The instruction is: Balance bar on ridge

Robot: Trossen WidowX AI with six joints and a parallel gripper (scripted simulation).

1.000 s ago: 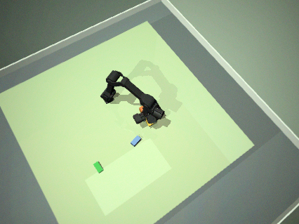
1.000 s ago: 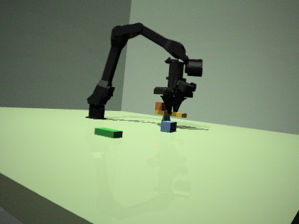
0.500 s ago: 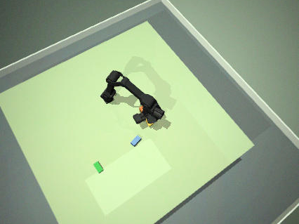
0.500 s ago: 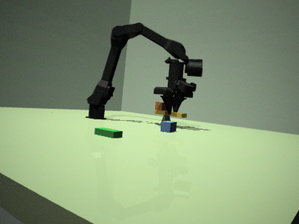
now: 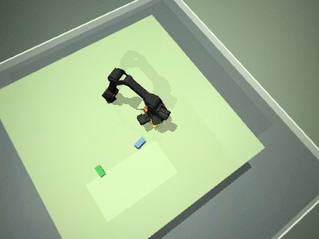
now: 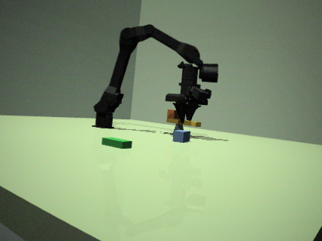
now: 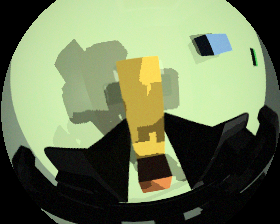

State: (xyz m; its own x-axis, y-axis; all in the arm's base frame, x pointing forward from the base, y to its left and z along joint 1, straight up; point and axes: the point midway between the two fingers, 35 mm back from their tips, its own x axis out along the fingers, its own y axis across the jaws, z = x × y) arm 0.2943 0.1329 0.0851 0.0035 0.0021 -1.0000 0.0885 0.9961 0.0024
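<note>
My gripper tip is now 4 cm past the bar and 1 cm below it. The rest, counted from my gripper tip: blue block: 14 cm to the right, 8 cm ahead, 3 cm below; flat green block: 43 cm to the right, 9 cm ahead, 4 cm below.
</note>
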